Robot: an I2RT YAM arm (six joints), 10 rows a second.
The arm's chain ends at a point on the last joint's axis. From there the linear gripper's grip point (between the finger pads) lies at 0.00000 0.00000 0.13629 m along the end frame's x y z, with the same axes.
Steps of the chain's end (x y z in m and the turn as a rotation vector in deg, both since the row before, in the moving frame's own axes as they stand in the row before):
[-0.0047, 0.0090, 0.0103, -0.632, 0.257, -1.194]
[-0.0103, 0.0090, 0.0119, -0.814, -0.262, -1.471]
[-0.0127, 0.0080, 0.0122, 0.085, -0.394, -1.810]
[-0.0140, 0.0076, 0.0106, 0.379, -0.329, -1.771]
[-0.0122, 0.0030, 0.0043, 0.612, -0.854, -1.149]
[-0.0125, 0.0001, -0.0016, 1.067, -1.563, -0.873]
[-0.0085, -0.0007, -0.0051, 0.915, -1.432, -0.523]
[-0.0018, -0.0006, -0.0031, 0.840, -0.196, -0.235]
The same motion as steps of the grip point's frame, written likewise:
[-0.0041, 0.0105, 0.0103, -0.632, 0.257, -1.194]
[-0.0109, 0.0109, 0.0119, -0.814, -0.262, -1.471]
[-0.0136, 0.0078, 0.0122, 0.085, -0.394, -1.810]
[-0.0148, 0.0067, 0.0106, 0.379, -0.329, -1.771]
[-0.0142, 0.0016, 0.0043, 0.612, -0.854, -1.149]
[-0.0162, -0.0024, -0.0017, 1.067, -1.563, -0.873]
[-0.0119, -0.0029, -0.0052, 0.915, -1.432, -0.523]
[-0.0023, -0.0026, -0.0031, 0.840, -0.196, -0.235]

